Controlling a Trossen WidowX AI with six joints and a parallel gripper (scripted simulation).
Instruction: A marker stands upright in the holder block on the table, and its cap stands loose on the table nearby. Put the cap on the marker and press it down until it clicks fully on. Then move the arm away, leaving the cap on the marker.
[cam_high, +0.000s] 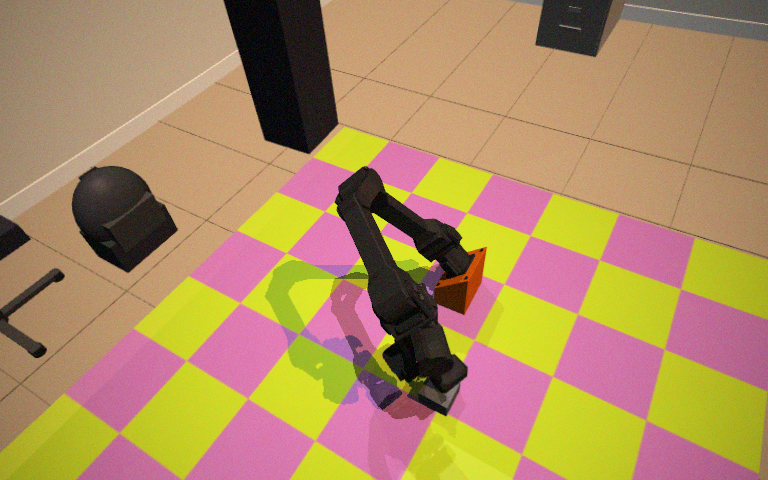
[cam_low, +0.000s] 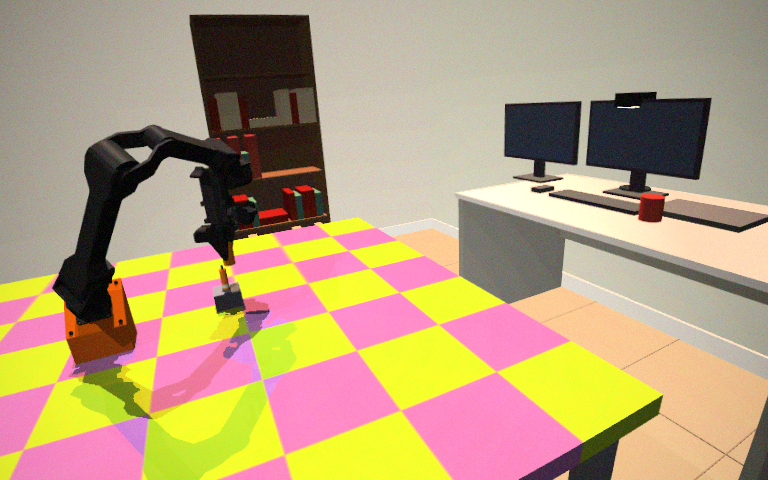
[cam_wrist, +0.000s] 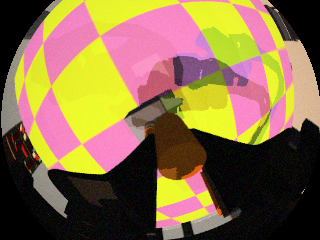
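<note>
Right now my gripper tip is 110 mm above the dark grey holder block, 30 mm to the right of it and 20 mm past it. Round my gripper tip: orange cap 10 mm above.
</note>
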